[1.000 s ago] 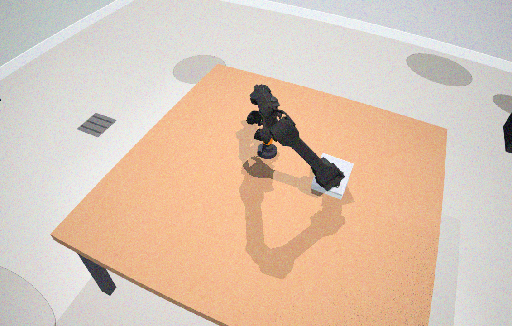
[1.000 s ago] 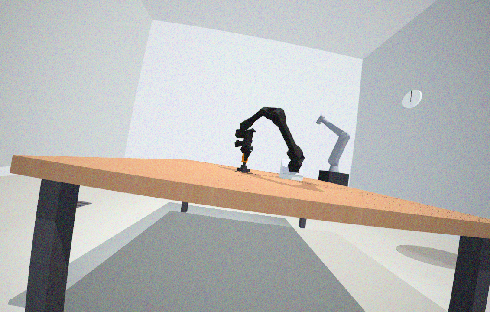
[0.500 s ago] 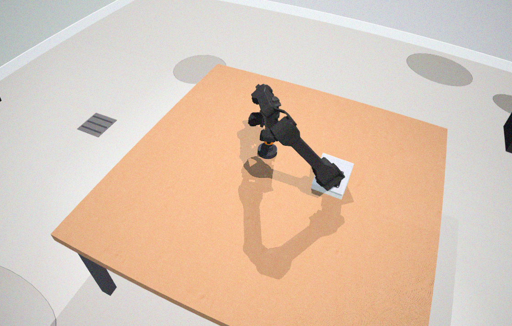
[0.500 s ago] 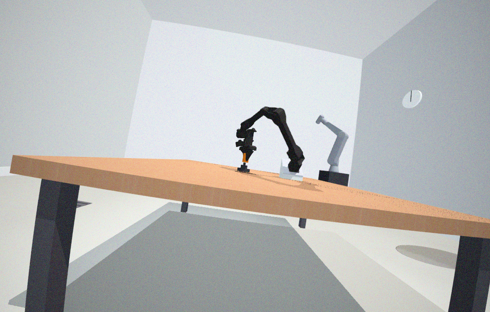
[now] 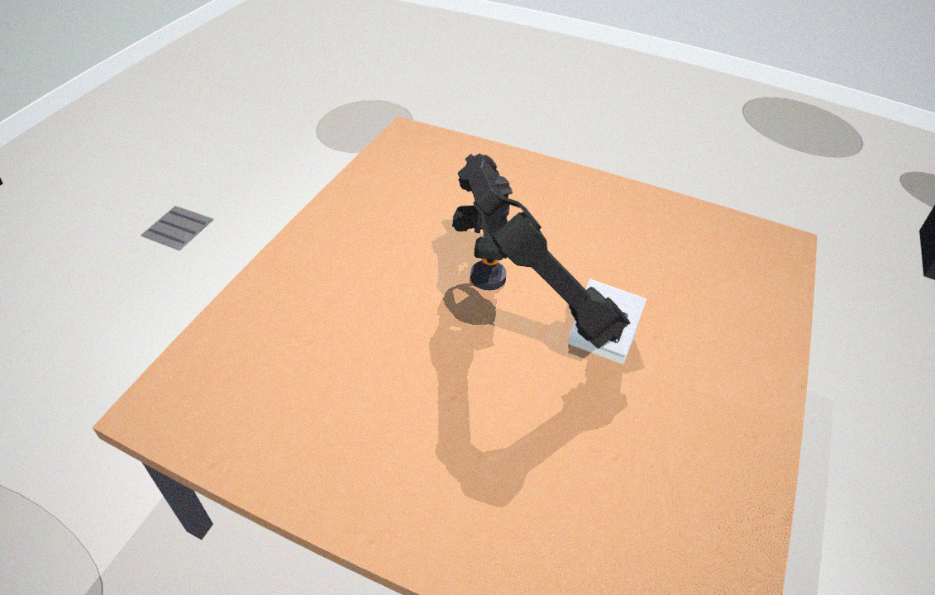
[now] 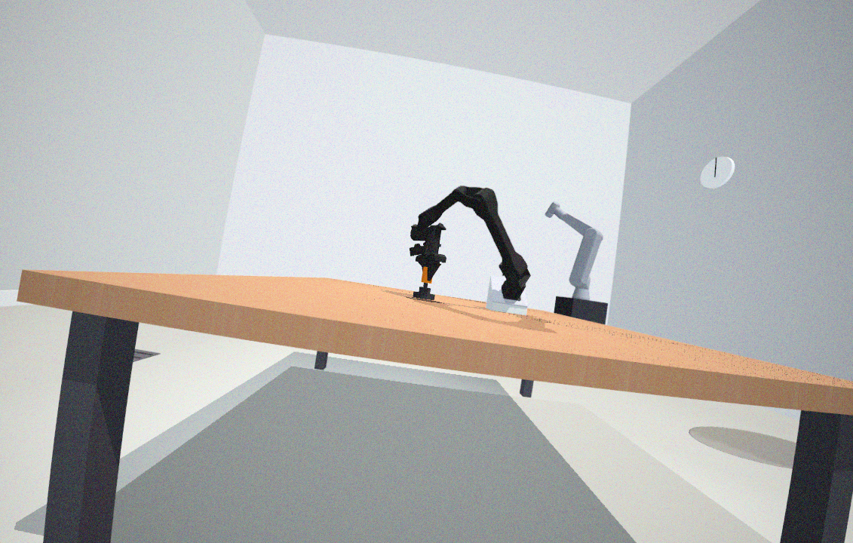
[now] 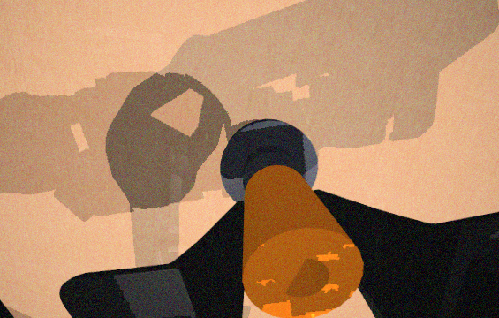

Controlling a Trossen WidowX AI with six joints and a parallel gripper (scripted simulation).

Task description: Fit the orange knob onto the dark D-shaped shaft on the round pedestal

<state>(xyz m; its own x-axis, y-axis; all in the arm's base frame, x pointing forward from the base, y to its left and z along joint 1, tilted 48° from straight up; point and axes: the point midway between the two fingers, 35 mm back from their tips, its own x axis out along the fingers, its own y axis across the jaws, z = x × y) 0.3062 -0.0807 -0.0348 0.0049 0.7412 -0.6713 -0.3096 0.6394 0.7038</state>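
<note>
The orange knob lies 2 cm above my gripper tip. Round my gripper tip: pedestal 4 cm below.
</note>
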